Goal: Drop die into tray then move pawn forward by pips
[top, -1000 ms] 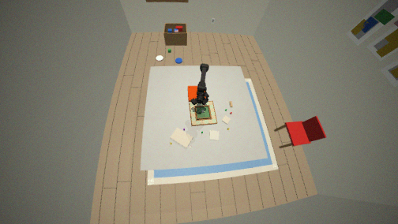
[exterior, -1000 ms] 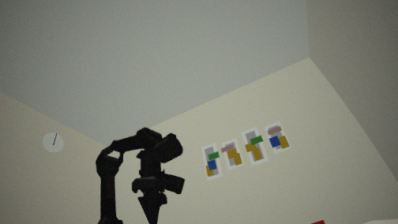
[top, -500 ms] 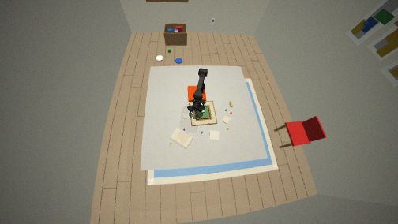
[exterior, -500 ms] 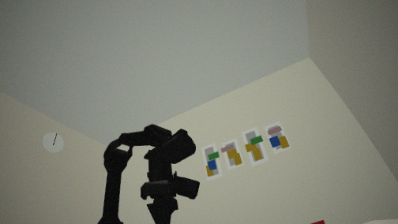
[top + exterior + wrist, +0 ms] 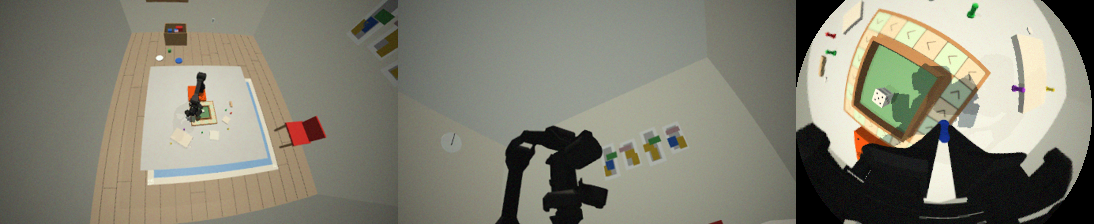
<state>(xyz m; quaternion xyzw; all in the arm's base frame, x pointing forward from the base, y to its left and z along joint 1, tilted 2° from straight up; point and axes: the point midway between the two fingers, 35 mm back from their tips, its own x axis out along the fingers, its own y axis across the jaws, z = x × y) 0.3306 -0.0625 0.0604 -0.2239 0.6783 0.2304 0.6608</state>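
The die is 10 cm to the left of my gripper tip, 6 cm behind it and 4 cm below it. From my gripper tip the other things lie so: blue pawn (1 cm above); green dice tray (10 cm to the left, 6 cm below, 4 cm behind).
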